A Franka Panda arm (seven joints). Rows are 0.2 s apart.
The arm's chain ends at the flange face. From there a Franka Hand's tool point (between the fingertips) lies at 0.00 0.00 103.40 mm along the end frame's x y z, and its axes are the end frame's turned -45 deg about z.
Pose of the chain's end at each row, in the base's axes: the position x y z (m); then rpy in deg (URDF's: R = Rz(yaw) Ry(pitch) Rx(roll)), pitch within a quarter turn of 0, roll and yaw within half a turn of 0:
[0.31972, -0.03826, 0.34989, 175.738, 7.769, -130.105]
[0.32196, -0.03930, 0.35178, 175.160, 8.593, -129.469]
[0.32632, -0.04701, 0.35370, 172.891, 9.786, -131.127]
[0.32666, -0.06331, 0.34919, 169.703, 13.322, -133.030]
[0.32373, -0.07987, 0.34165, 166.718, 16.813, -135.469]
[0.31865, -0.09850, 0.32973, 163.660, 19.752, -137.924]
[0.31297, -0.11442, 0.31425, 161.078, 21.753, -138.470]
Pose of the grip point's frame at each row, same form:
[0.32282, -0.02265, 0.24772, -177.478, 8.491, -84.628]
[0.32501, -0.02187, 0.24991, -177.289, 9.477, -83.880]
[0.32815, -0.02546, 0.25259, -178.012, 11.913, -85.310]
[0.32915, -0.03356, 0.25019, -177.611, 16.614, -86.475]
[0.32782, -0.04252, 0.24532, -176.988, 21.103, -87.936]
[0.32405, -0.05444, 0.23634, -176.721, 25.226, -89.327]
[0.31788, -0.06528, 0.22340, -176.802, 28.361, -88.994]

